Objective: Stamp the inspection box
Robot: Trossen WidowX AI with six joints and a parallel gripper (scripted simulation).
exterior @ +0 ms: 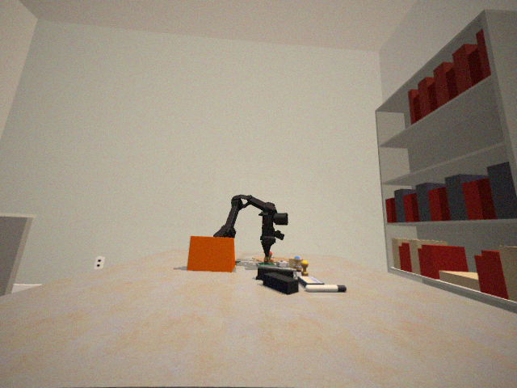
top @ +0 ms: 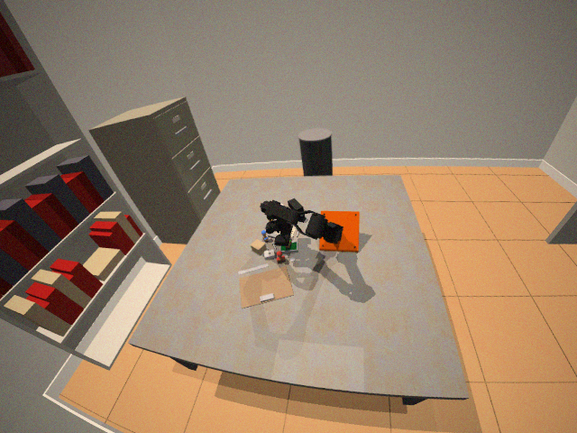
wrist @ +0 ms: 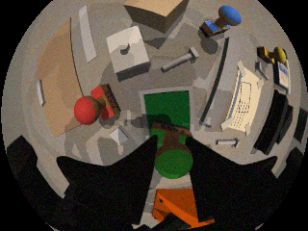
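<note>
Right now my gripper tip is 50 mm above the green ink pad. The rest, counted from my gripper tip: red-knobbed stamp: 10 mm ahead, 80 mm to the left, 30 mm below; cream card: 50 mm ahead, 120 mm to the right, 50 mm below; green-knobbed stamp: 10 mm below.
</note>
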